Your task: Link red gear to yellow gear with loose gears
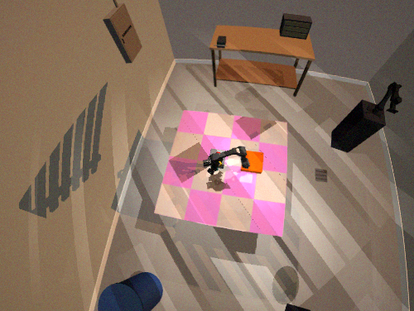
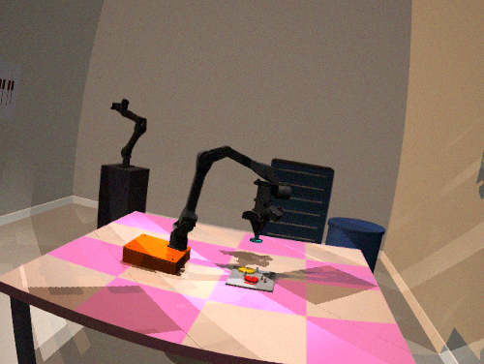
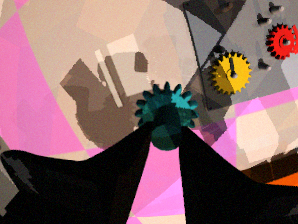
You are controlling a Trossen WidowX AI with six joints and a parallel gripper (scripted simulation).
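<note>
The red gear is 5 cm ahead of my gripper tip, 19 cm to the right of it and 12 cm below it. Also, from my gripper tip: yellow gear 1 cm ahead, 10 cm to the right, 12 cm below; teal gear 1 cm below.
</note>
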